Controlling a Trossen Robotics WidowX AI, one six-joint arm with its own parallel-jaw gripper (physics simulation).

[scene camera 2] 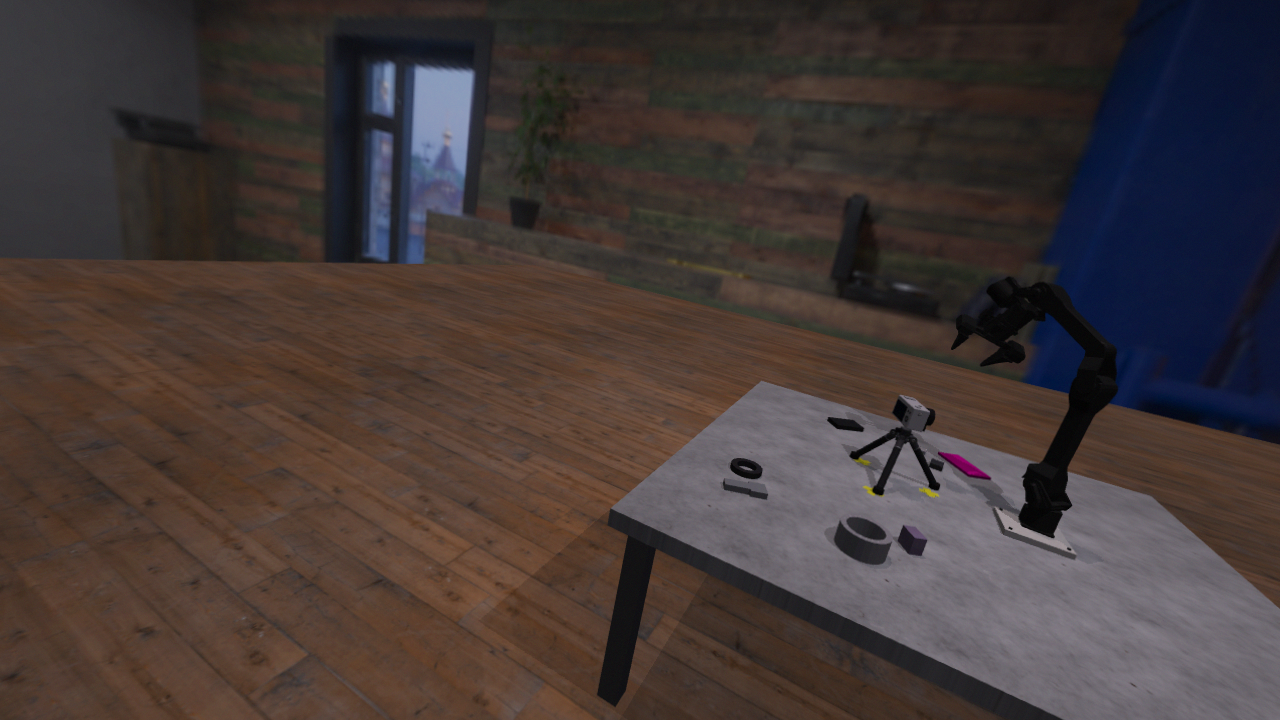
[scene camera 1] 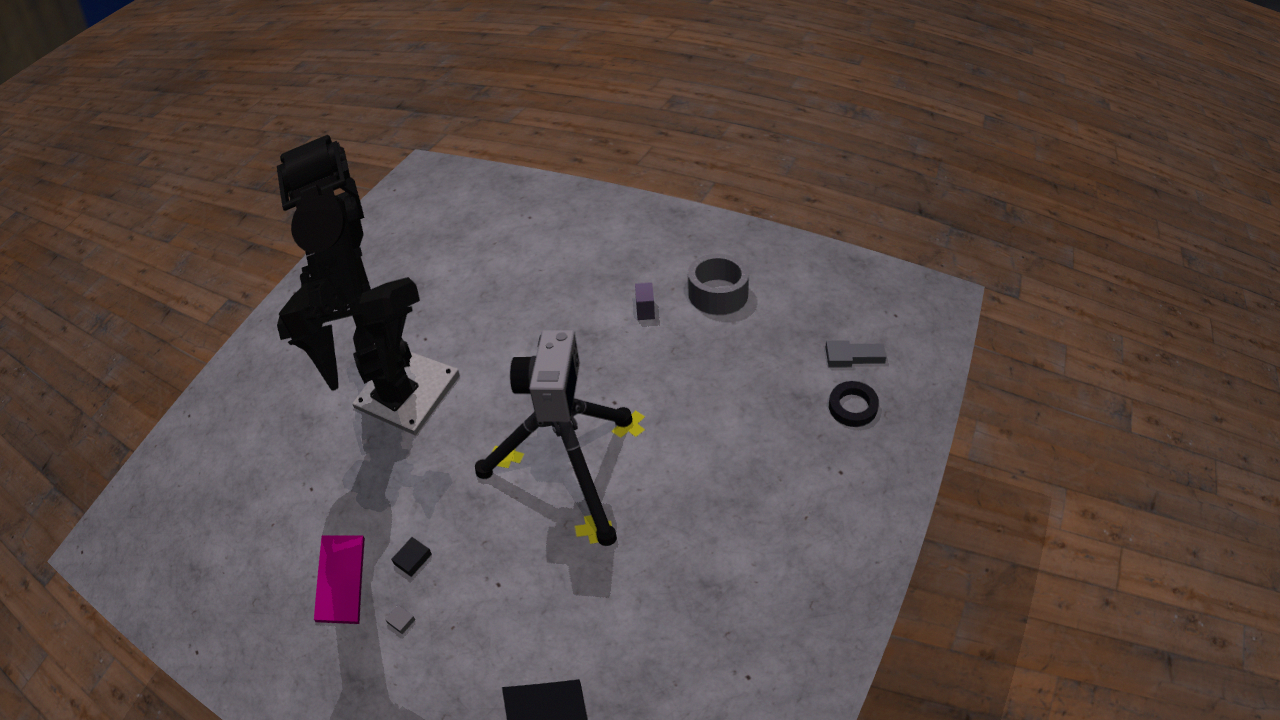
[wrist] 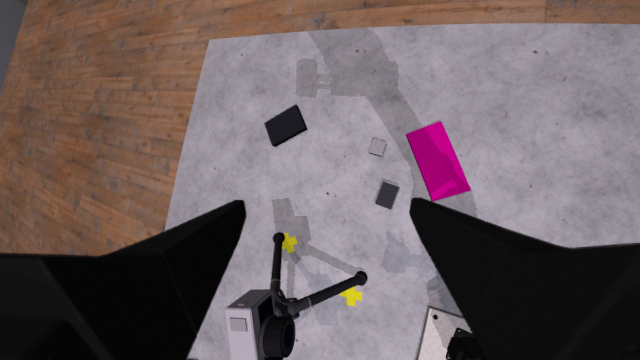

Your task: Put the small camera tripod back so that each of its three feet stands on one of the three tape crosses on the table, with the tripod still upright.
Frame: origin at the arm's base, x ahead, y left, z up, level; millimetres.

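Seen in the pictures: gripper, fingertip midpoint: [scene camera 2: 965, 357] [scene camera 1: 362, 385] [wrist: 328, 206]; arm's base, origin of the base link: [scene camera 2: 1036, 527] [scene camera 1: 394, 391] [wrist: 469, 351].
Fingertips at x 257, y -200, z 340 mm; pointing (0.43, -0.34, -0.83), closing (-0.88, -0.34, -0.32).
Pixels of each thing's middle, then the offset from my fingertips to it. "pt": a spot on its surface instead.
- left yellow cross, body centre: [scene camera 1: 507, 454] [wrist: 350, 294] dy +209, dx -24, dz -353 mm
- front cross, body centre: [scene camera 1: 593, 528] [wrist: 287, 243] dy +167, dx +158, dz -353 mm
- third cross, surface spot: [scene camera 1: 629, 424] pt dy +347, dx +99, dz -350 mm
- magenta block, body centre: [scene camera 1: 339, 578] [wrist: 436, 160] [scene camera 2: 963, 465] dy -122, dx -96, dz -349 mm
- small dark block, body centre: [scene camera 1: 411, 556] [wrist: 387, 195] [scene camera 2: 936, 464] dy -23, dx -25, dz -346 mm
- small grey piece, body centre: [scene camera 1: 400, 619] [wrist: 377, 147] dy -116, dx +26, dz -347 mm
- black box, body centre: [scene camera 1: 545, 708] [wrist: 285, 126] [scene camera 2: 845, 424] dy -109, dx +268, dz -346 mm
- purple block, body centre: [scene camera 1: 644, 301] [scene camera 2: 912, 540] dy +566, dx -13, dz -333 mm
- grey ring, body centre: [scene camera 1: 718, 283] [scene camera 2: 862, 538] dy +660, dx +72, dz -329 mm
- black ring, body centre: [scene camera 1: 853, 403] [scene camera 2: 746, 468] dy +545, dx +376, dz -346 mm
- grey bar, body centre: [scene camera 1: 856, 353] [scene camera 2: 744, 487] dy +646, dx +337, dz -346 mm
The black tripod [scene camera 1: 586, 483] [scene camera 2: 890, 465] [wrist: 327, 295] stands upright with a grey camera [scene camera 1: 554, 380] [scene camera 2: 913, 415] [wrist: 242, 330] on top. In scene camera 1, its left foot is just outside the left yellow cross [scene camera 1: 510, 457], its front foot is at the right edge of the front cross [scene camera 1: 586, 529], and its back right foot overlaps the upper left of the third cross [scene camera 1: 631, 425]. Two crosses also show in the wrist view, one [wrist: 290, 243] beside a foot and one [wrist: 353, 296] below the other foot. My gripper [scene camera 2: 969, 355] [wrist: 328, 206] is open and empty, high above the table and apart from the tripod.
A magenta block [scene camera 1: 340, 578] [wrist: 438, 161], a small dark block [scene camera 1: 411, 556] [wrist: 387, 194], a small grey piece [scene camera 1: 400, 621] and a black box [scene camera 1: 546, 701] [wrist: 286, 125] lie nearby. A purple block [scene camera 1: 644, 301], grey ring [scene camera 1: 717, 298], black ring [scene camera 1: 835, 416] and grey bar [scene camera 1: 839, 353] are farther off.
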